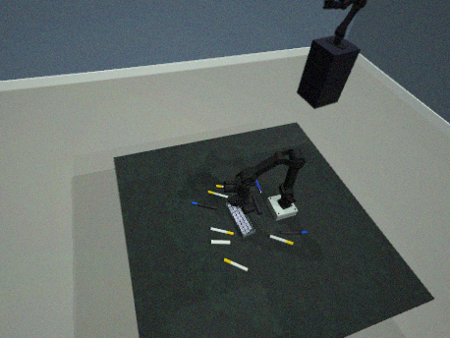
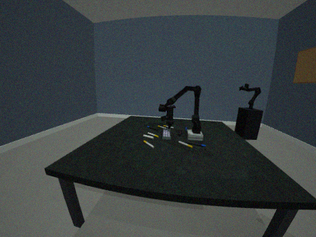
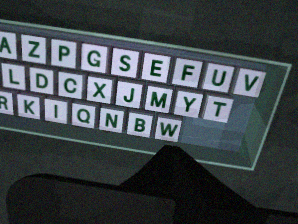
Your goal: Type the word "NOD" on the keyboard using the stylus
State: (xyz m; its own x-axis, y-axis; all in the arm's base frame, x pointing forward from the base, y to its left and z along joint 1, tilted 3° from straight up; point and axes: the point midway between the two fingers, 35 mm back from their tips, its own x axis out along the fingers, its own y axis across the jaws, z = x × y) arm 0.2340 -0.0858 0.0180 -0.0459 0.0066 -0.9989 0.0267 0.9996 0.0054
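Right now my gripper tip is 18 cm past the blue stylus, 9 cm to the left of it and 4 cm above it. From my gripper tip the other things lie so: thin white tip 17 cm behind, 6 cm to the right, 4 cm below.
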